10 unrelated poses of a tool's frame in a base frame.
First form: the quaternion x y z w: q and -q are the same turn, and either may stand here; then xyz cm.
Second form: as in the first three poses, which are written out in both.
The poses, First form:
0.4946, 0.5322, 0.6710, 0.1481, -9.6, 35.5, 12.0
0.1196, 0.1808, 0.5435, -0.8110, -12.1, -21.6, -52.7
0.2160, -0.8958, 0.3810, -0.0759, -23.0, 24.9, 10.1
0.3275, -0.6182, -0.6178, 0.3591, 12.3, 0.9, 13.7
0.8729, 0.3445, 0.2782, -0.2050, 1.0, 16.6, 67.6
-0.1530, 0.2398, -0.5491, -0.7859, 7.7, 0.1, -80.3
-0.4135, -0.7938, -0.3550, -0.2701, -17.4, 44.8, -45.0
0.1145, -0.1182, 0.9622, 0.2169, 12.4, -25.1, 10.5
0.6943, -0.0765, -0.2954, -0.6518, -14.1, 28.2, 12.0
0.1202, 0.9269, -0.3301, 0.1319, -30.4, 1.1, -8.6
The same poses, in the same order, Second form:
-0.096, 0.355, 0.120, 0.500, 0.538, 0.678, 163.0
-0.121, -0.216, -0.527, -0.204, -0.309, -0.929, 71.6
-0.230, 0.249, 0.101, -0.217, 0.898, -0.382, 171.3
0.123, 0.009, 0.137, 0.351, -0.662, -0.662, 137.9
0.010, 0.166, 0.676, -0.892, -0.352, -0.284, 156.3
0.077, 0.001, -0.803, 0.247, -0.388, 0.888, 76.4
-0.174, 0.448, -0.450, 0.429, 0.824, 0.369, 148.7
0.124, -0.251, 0.105, 0.117, -0.121, 0.986, 154.9
-0.141, 0.282, 0.120, -0.915, 0.101, 0.390, 98.6
-0.304, 0.011, -0.086, 0.121, 0.935, -0.333, 164.8

